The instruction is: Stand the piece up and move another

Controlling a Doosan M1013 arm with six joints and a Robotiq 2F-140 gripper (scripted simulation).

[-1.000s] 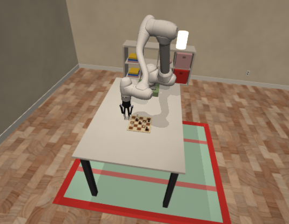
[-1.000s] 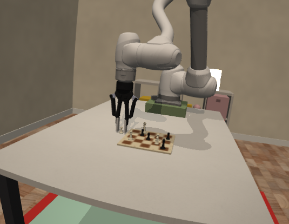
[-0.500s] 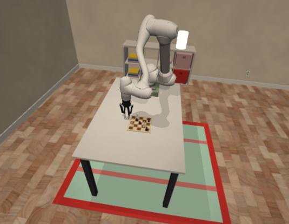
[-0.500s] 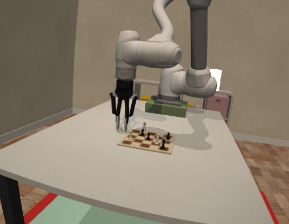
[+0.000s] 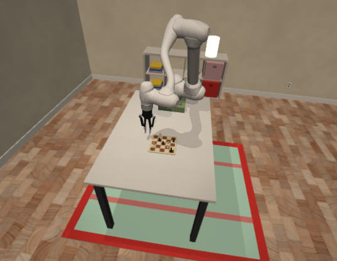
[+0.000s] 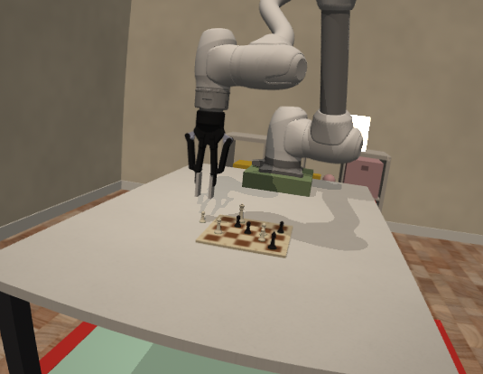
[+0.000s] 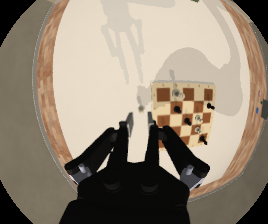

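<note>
My hand is 50 mm short of the chessboard, 140 mm to the right of it and 100 mm above it. Round my hand: black chess piece 130 mm ahead, 210 mm to the left, 80 mm below; then tall white piece 30 mm behind, 100 mm to the left, 70 mm below.
</note>
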